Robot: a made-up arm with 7 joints. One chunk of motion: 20 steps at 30 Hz.
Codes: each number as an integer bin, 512 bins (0 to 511) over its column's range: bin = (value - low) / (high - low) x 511, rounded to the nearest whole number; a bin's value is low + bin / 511 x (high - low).
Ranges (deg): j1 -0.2..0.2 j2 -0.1..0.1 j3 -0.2..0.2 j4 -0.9..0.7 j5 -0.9..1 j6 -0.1..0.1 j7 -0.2..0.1
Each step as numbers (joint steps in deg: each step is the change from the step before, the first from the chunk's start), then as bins.
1 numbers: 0.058 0.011 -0.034 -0.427 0.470 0.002 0.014
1 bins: 330 284 212 151 368 261 365
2 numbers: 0.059 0.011 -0.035 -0.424 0.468 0.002 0.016
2 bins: 331 284 211 152 368 261 368
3 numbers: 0.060 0.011 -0.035 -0.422 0.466 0.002 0.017
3 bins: 332 284 211 153 367 261 370
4 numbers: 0.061 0.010 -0.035 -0.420 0.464 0.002 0.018
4 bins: 333 281 211 153 367 261 371
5 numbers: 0.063 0.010 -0.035 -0.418 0.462 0.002 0.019
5 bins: 336 281 211 154 366 261 373
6 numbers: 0.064 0.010 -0.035 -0.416 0.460 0.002 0.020
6 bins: 337 281 211 155 366 261 375
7 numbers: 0.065 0.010 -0.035 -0.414 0.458 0.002 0.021
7 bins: 339 281 211 155 365 261 376
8 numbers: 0.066 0.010 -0.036 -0.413 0.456 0.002 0.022
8 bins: 340 281 210 156 365 261 378
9 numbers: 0.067 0.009 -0.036 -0.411 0.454 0.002 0.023
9 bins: 341 278 210 156 364 261 380
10 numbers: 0.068 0.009 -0.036 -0.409 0.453 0.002 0.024
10 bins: 342 278 210 157 364 261 382
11 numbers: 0.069 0.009 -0.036 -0.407 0.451 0.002 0.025
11 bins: 344 278 210 157 363 261 383
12 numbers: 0.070 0.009 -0.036 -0.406 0.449 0.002 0.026
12 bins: 345 278 210 158 363 261 385
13 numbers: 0.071 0.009 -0.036 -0.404 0.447 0.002 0.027
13 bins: 346 278 210 158 362 261 387
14 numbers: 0.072 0.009 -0.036 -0.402 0.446 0.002 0.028
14 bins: 347 278 210 159 362 261 388
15 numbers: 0.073 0.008 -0.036 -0.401 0.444 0.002 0.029
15 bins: 349 276 210 159 361 261 390
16 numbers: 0.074 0.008 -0.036 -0.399 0.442 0.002 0.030
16 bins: 350 276 210 160 361 261 392
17 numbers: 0.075 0.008 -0.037 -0.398 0.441 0.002 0.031
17 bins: 351 276 208 160 361 261 393
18 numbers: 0.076 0.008 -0.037 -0.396 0.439 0.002 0.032
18 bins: 353 276 208 161 360 261 395
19 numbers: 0.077 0.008 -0.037 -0.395 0.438 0.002 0.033
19 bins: 354 276 208 161 360 261 397
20 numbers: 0.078 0.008 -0.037 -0.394 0.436 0.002 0.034
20 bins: 355 276 208 162 359 261 399
